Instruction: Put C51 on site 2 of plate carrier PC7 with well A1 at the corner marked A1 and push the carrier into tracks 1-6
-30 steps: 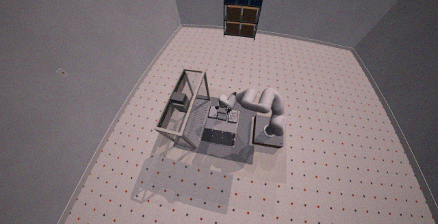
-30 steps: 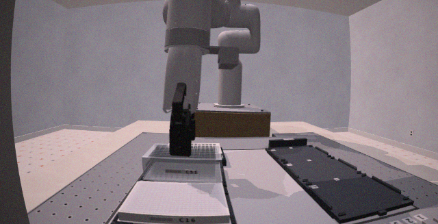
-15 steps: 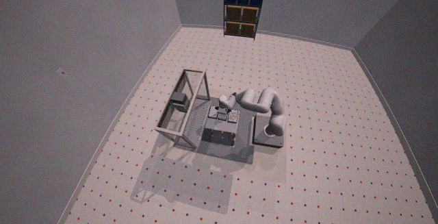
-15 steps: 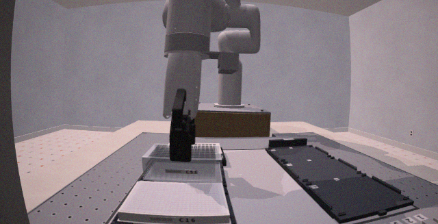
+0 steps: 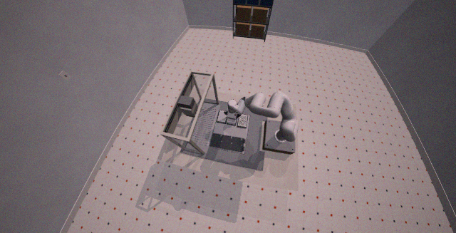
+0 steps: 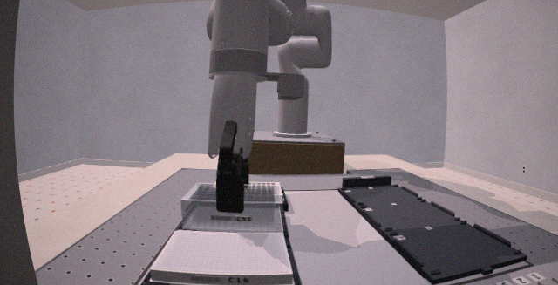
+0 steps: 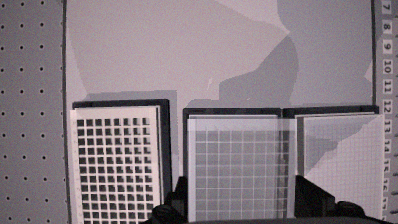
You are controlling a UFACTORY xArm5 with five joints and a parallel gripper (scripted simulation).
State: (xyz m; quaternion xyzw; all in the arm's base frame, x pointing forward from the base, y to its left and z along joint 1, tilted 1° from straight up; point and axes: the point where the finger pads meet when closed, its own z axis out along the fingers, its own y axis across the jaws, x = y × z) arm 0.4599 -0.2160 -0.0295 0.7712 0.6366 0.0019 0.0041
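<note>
Now: hand 50 mm above the nest S2. The rest, counted from my hand: instrument frame post (460 mm ahead, 330 mm to the left, 190 mm above); plate carrier PC7 (260 mm to the left, 50 mm ahead, 40 mm below).
</note>
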